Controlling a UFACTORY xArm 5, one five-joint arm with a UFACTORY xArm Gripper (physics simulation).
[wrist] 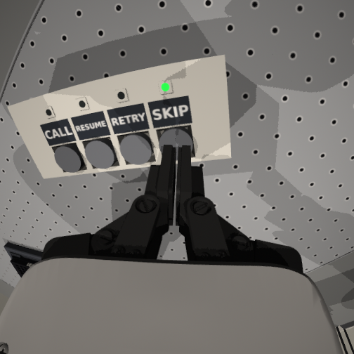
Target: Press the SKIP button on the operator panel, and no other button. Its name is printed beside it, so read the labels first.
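The cream operator panel (pixel 210 110) shows in the upper left and middle of the wrist view. Its labels read CALL, RESUME, RETRY and SKIP from left to right, with a round grey button below each. The SKIP label (pixel 170 112) is the rightmost, and the small lamp (pixel 165 87) above it glows green. My gripper (pixel 176 163) is shut and empty. Its fingertips are in front of the lower part of the SKIP button (pixel 176 136) and hide part of it. Whether they touch it I cannot tell.
The CALL button (pixel 67 159), RESUME button (pixel 99 154) and RETRY button (pixel 135 149) are in a row left of the fingertips. The lamps above them are dark. A grey surface with rows of holes (pixel 300 150) surrounds the panel. A dark object shows at the lower left edge.
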